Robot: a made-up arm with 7 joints. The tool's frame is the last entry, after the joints. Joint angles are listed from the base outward. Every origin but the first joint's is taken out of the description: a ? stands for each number. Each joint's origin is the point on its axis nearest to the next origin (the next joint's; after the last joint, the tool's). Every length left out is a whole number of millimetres.
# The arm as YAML. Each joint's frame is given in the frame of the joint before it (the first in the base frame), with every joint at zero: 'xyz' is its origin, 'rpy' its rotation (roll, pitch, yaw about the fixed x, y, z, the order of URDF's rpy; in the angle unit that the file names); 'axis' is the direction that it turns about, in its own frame. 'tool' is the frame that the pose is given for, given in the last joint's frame.
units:
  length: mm
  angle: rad
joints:
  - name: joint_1
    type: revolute
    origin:
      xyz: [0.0, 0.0, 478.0]
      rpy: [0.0, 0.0, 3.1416]
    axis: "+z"
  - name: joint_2
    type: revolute
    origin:
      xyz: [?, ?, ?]
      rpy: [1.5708, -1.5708, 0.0]
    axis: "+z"
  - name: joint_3
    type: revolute
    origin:
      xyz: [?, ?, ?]
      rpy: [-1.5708, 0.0, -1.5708]
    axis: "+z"
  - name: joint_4
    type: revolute
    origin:
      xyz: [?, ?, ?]
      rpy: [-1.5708, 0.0, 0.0]
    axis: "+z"
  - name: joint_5
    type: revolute
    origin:
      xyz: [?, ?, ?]
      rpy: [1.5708, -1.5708, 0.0]
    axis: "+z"
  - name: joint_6
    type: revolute
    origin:
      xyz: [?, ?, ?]
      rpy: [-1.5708, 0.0, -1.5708]
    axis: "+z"
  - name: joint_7
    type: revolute
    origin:
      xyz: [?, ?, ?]
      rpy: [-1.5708, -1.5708, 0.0]
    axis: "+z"
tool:
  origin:
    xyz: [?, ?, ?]
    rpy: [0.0, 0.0, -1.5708]
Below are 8 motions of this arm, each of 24 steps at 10 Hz.
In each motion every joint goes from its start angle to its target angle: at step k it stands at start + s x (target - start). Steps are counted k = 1, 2, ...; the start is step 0. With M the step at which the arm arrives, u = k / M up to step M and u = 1 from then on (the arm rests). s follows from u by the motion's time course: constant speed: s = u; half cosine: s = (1 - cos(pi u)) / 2; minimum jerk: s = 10 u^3 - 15 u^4 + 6 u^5.
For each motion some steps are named. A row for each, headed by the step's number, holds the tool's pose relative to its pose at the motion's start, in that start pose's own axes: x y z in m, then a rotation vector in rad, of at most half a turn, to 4 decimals.
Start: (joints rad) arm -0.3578 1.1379 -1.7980 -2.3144 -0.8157 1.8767 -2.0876
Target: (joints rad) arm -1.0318 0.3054 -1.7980 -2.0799 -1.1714 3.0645 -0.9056
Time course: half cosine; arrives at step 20
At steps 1, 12, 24:
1: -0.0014 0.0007 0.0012 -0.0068 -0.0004 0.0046
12: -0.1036 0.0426 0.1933 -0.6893 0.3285 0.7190
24: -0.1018 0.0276 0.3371 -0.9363 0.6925 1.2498

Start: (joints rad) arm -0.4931 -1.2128 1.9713 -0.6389 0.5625 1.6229 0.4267
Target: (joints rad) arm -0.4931 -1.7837 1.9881 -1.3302 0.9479 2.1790 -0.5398
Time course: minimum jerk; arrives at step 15
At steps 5, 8, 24:
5: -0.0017 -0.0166 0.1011 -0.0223 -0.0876 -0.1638
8: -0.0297 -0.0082 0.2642 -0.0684 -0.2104 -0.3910
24: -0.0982 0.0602 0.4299 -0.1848 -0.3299 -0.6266

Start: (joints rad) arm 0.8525 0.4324 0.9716 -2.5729 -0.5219 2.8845 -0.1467
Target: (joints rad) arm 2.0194 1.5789 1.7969 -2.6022 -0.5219 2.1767 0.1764
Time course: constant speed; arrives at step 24
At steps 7, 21, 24:
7: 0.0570 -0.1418 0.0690 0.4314 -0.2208 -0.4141
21: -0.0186 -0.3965 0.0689 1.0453 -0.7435 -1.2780
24: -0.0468 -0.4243 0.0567 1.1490 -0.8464 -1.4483

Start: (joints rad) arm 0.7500 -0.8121 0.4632 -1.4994 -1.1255 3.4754 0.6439
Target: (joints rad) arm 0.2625 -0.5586 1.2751 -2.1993 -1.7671 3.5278 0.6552
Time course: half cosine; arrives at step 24
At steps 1, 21, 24:
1: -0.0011 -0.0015 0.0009 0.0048 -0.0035 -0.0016
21: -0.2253 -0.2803 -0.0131 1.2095 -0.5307 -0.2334
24: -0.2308 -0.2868 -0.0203 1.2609 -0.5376 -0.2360

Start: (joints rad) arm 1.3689 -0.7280 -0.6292 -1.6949 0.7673 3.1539 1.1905
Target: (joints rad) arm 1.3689 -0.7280 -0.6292 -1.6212 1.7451 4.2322 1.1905
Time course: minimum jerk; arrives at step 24
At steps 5, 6, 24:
5: 0.0025 0.0002 -0.0041 0.0678 0.0266 0.0632
6: 0.0039 0.0006 -0.0066 0.1079 0.0446 0.1014
24: -0.0018 0.0279 -0.0514 0.7634 0.8134 0.9133

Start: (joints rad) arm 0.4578 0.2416 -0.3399 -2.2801 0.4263 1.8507 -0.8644
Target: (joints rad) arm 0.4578 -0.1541 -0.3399 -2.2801 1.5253 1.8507 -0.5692
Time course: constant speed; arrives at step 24
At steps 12, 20, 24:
12: -0.0521 -0.0399 -0.0406 0.3519 0.5215 0.1585
20: -0.0908 -0.0654 -0.0590 0.6649 0.8095 0.2106
24: -0.1108 -0.0778 -0.0658 0.8432 0.9295 0.2185

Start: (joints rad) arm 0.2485 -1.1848 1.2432 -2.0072 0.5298 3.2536 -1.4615
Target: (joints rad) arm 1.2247 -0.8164 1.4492 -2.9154 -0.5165 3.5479 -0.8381
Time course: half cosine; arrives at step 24
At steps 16, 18, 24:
16: -0.0414 -0.1120 -0.2037 0.2652 0.7534 -0.2135
18: -0.0573 -0.1337 -0.2320 0.3048 0.8863 -0.2777
24: -0.0867 -0.1655 -0.2685 0.3635 1.0763 -0.3866

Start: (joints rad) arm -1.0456 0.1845 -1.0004 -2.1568 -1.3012 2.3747 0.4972
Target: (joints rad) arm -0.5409 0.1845 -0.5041 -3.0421 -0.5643 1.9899 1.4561
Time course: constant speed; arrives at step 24
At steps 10, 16, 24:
10: -0.0427 -0.1555 -0.0726 0.1836 -0.2043 0.0812
16: -0.1094 -0.2237 -0.1026 0.1161 -0.3600 0.0885
24: -0.2224 -0.2677 -0.1102 -0.1771 -0.4814 0.1146

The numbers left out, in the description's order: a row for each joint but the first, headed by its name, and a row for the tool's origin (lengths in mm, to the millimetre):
joint_2: 0.0 0.0 0.0
joint_3: 361.0 0.0 0.0
joint_4: -65.0 0.0 0.0
joint_5: 60.0 -277.0 0.0
joint_6: 0.0 0.0 0.0
joint_7: -53.0 0.0 0.0
tool: 0.0 0.0 0.0

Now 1 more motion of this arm.
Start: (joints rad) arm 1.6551 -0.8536 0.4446 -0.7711 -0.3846 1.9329 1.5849
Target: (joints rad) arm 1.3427 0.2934 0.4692 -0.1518 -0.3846 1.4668 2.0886
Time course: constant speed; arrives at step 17
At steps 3, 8, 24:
3: 0.0056 0.0006 0.1149 -0.1889 0.0116 0.1154
8: 0.0297 0.0503 0.2995 -0.5004 0.0882 0.3242
24: 0.1199 0.2746 0.5480 -1.0209 0.3988 0.7318

